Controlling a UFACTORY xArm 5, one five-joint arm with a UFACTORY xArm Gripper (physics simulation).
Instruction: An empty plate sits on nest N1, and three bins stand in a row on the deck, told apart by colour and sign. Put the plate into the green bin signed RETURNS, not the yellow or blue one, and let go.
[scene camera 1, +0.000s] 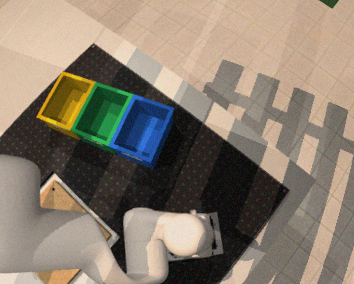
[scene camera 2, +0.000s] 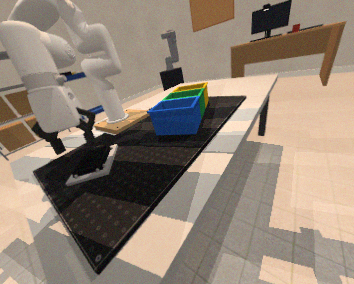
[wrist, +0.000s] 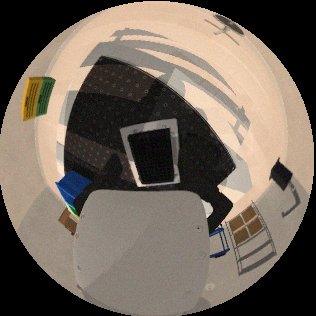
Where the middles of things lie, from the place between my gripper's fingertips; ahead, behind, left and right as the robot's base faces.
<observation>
Right now my hand is 60 mm above the black plate (wrist: 151, 150), 30 mm past it and 20 mm to the right of it. Also, from my hand: nest N1 (wrist: 170, 122): 80 mm below, 30 mm behind, 20 mm to the left.
</observation>
